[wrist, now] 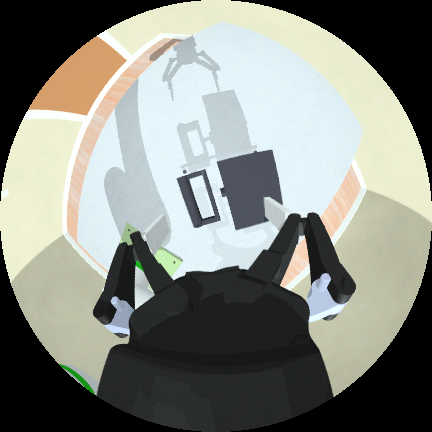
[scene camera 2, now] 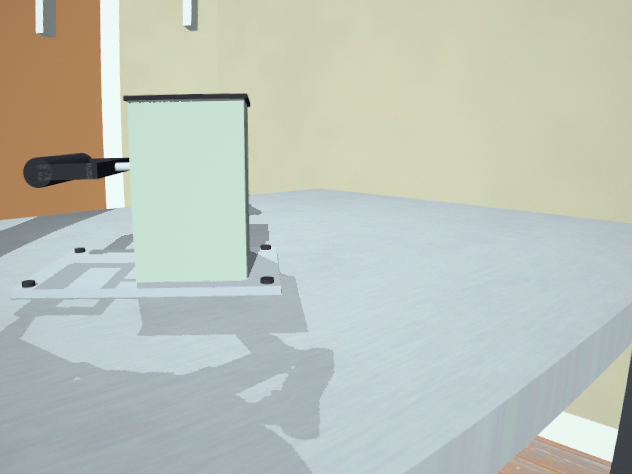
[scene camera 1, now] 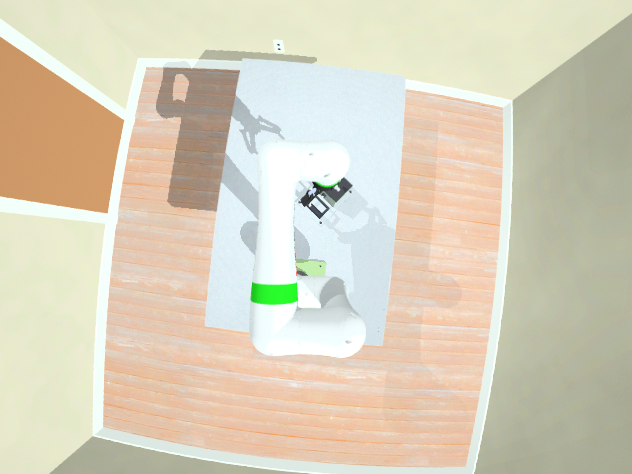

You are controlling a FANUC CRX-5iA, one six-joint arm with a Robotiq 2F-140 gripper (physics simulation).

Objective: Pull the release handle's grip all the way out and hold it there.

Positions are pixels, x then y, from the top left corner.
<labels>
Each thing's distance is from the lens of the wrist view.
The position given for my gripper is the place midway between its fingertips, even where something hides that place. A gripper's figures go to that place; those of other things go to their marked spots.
my gripper [wrist: 214, 214]: 19 cm
base plate [wrist: 210, 165]: 41 cm
</labels>
